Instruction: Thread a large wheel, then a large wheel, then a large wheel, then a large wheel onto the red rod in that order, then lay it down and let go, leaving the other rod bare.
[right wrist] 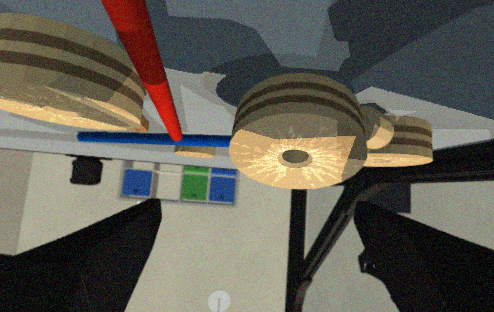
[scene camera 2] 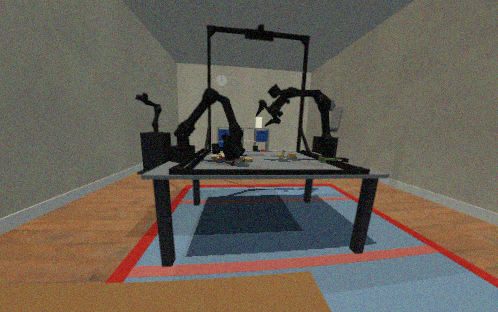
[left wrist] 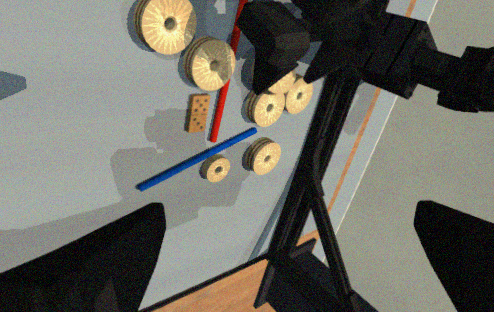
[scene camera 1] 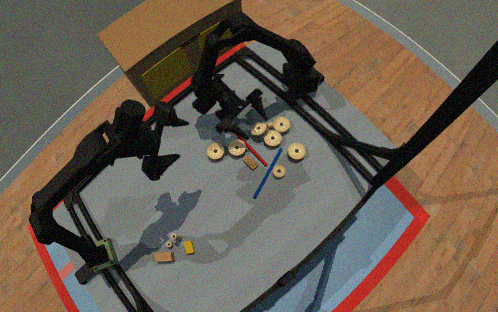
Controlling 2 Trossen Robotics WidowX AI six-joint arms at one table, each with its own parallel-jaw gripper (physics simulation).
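Pixels of known places: left gripper, fingertip midpoint: (scene camera 2: 260, 121) (left wrist: 289, 214) (scene camera 1: 183, 139); right gripper, fingertip midpoint: (right wrist: 259, 209) (left wrist: 282, 86) (scene camera 1: 258, 129); left arm's base, link origin: (scene camera 2: 327, 157) (scene camera 1: 100, 255); right arm's base, link origin: (scene camera 2: 183, 146) (left wrist: 417, 64) (scene camera 1: 301, 69).
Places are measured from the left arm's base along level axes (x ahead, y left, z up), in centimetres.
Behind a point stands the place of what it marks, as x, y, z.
Observation:
The red rod (scene camera 1: 254, 152) {65.1, 11.9, -2.5} (left wrist: 221, 112) {65.6, 10.6, -2.4} (right wrist: 150, 75) {63.6, 18.2, -2.5} lies bare, one end hidden by my right gripper in scene camera 1. The blue rod (scene camera 1: 267, 173) {65.8, 3.7, -2.5} (left wrist: 197, 159) {65.2, 3.6, -2.5} (right wrist: 150, 139) {64.9, 3.6, -2.8} lies bare near its other end. Large grooved wheels lie flat around the rods, among them one (scene camera 1: 215, 151) {53.8, 18.2, -2.9} (left wrist: 169, 24) {54.5, 17.6, -2.5}, one (scene camera 1: 237, 147) {60.9, 16.0, -2.5} (left wrist: 212, 65) {61.3, 15.6, -2.4} beside the red rod, one (scene camera 1: 296, 151) {77.6, 6.2, -2.7} (left wrist: 266, 158) {78.0, 5.7, -1.9}, and one (scene camera 1: 273, 138) {72.9, 13.7, -2.5} (left wrist: 269, 108) {73.1, 13.3, -1.9}. My right gripper (scene camera 1: 245, 116) (right wrist: 259, 209) {69.0, 16.8, 2.0} is open and empty, low near the red rod's hidden end. My left gripper (scene camera 1: 181, 139) {47.5, 13.1, 22.6} (scene camera 2: 263, 119) {47.5, 13.1, 22.6} (left wrist: 289, 214) {47.5, 13.1, 22.6} is open and empty, high above the table.
A smaller wheel (scene camera 1: 279, 171) {69.7, 3.0, -2.9} (left wrist: 217, 169) {69.8, 2.3, -2.8} lies beside the blue rod. A domino (scene camera 1: 250, 163) {62.4, 9.1, -2.6} (left wrist: 198, 113) {62.3, 9.6, -2.6} lies near the red rod. A yellow block (scene camera 1: 188, 247) {32.9, -8.2, -1.9}, an orange block (scene camera 1: 164, 257) {24.2, -8.7, -0.4} and two tiny wheels lie at the lower left in scene camera 1. Black rails edge the table.

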